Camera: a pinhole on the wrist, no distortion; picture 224 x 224 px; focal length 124.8 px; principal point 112.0 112.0 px. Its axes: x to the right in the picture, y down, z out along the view. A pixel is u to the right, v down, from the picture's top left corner.
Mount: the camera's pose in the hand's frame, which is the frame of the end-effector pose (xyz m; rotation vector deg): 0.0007 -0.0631 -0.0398 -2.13 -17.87 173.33
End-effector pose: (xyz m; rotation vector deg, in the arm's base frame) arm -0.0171 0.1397 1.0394 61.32 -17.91 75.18
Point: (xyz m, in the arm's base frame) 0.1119 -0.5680 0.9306
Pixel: 212 101
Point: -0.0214 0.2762 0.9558
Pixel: behind the camera
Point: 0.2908 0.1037 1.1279
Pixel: 37 163
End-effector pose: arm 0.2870 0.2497 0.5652 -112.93 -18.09 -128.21
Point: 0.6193 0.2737 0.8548
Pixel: 30 27
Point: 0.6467 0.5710 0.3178
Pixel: 180 141
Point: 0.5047 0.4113 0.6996
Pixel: 64 95
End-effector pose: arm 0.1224 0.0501 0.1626 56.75 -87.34 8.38
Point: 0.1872 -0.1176 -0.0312
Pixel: 154 215
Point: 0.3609 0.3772 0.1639
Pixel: behind the camera
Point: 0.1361 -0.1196 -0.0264
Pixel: 150 174
